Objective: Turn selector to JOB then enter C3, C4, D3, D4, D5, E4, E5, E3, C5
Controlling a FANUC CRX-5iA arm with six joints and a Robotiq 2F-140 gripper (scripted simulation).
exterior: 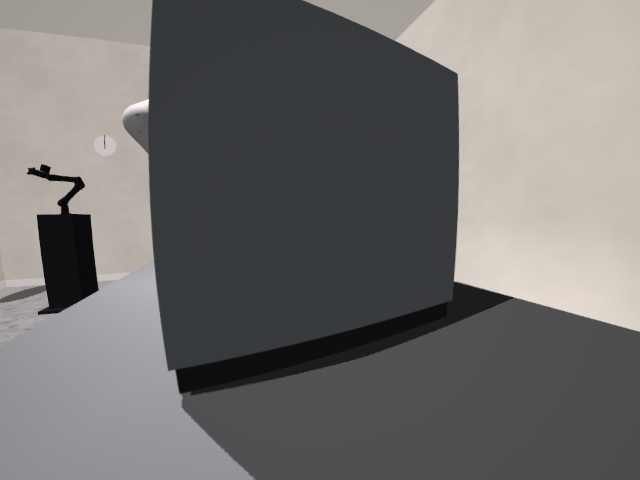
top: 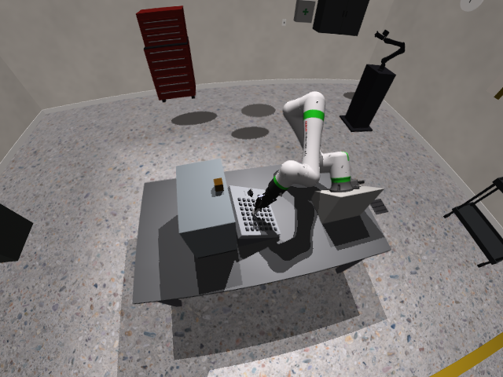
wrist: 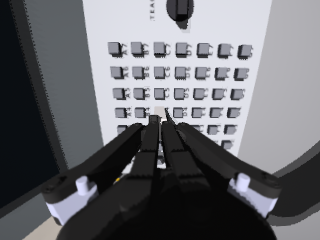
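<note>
My gripper is now 1 cm past the key, 3 cm to the right of it and 5 cm above it. From my hand the other things lie so: white keypad panel 2 cm ahead, 5 cm to the right, 9 cm below; then black selector knob 17 cm to the right, 4 cm below.
</note>
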